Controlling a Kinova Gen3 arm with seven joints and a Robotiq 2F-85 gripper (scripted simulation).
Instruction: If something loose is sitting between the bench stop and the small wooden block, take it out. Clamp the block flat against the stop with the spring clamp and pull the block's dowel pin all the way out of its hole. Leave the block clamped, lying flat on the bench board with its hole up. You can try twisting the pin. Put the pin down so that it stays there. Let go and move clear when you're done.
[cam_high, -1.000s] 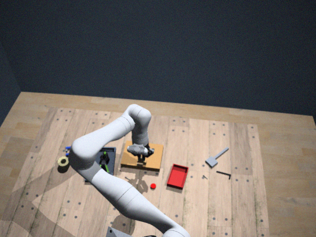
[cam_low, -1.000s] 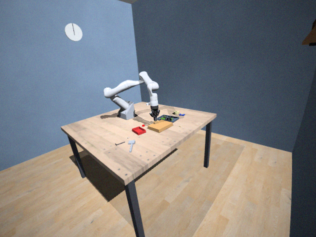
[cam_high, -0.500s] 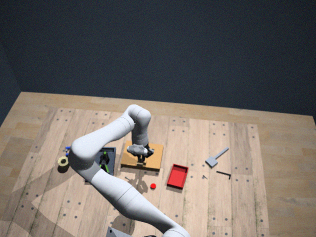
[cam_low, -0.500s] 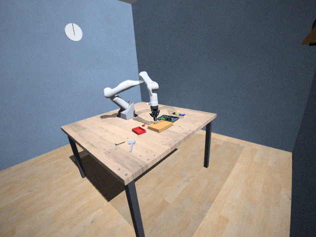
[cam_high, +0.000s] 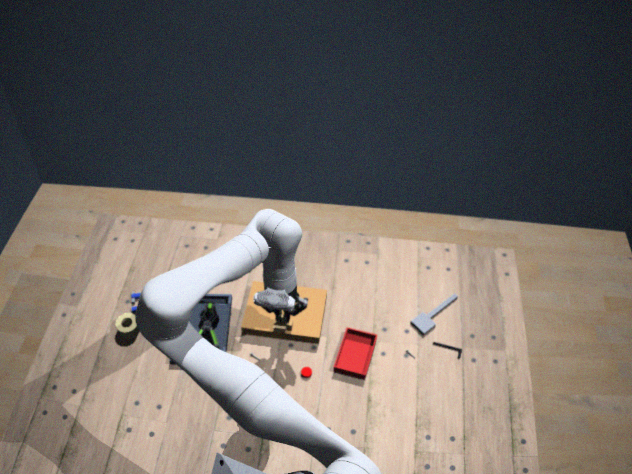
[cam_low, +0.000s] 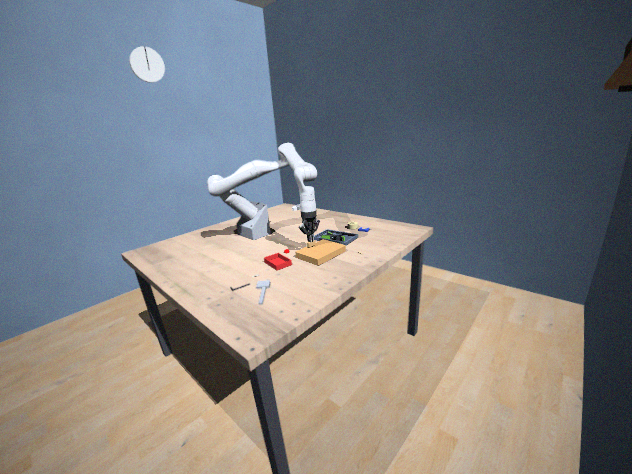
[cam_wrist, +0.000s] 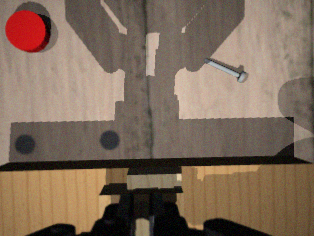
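My gripper is now 20 mm above the dowel pin. From my hand the other things lie so: bench board (50 mm ahead, 10 mm to the left, 50 mm below); wooden block (30 mm below); red disc (110 mm behind, 80 mm to the right, 70 mm below).
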